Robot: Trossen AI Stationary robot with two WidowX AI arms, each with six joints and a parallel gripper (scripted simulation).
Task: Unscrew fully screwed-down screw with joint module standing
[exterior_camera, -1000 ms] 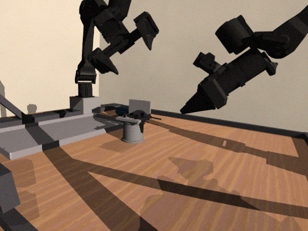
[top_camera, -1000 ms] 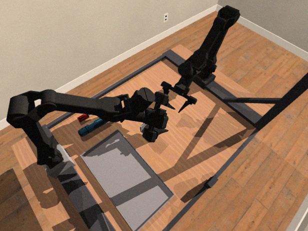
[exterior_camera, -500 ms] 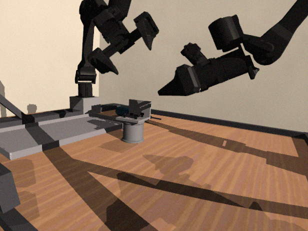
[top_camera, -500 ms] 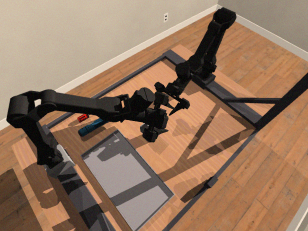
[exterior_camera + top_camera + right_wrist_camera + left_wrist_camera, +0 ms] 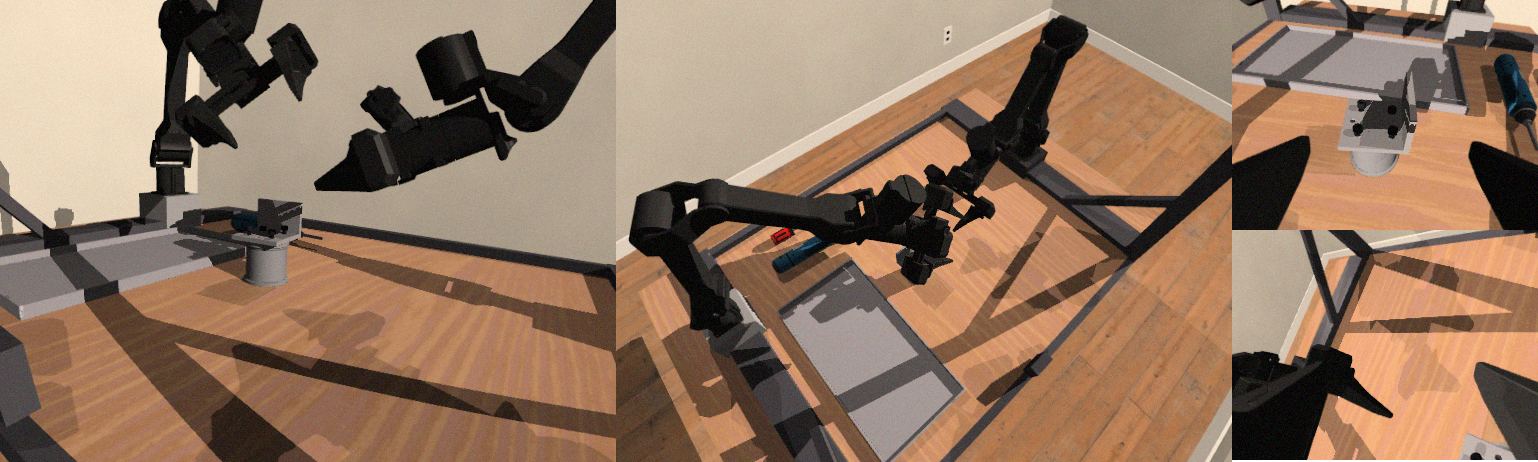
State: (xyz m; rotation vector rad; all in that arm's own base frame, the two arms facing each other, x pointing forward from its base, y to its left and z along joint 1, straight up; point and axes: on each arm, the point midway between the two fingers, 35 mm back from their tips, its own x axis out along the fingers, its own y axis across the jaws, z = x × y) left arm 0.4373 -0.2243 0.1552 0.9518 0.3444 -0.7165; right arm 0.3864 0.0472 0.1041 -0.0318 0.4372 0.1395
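Right now my right hand is 13 cm above the joint module, 11 cm to the right of it and 4 cm past it. From my right hand the other things lie so: screw: 13 cm to the left, 9 cm below, 2 cm behind; grey bracket: 11 cm to the left, 8 cm below, 4 cm behind; grey mat: 31 cm to the left, 15 cm below, 13 cm behind.
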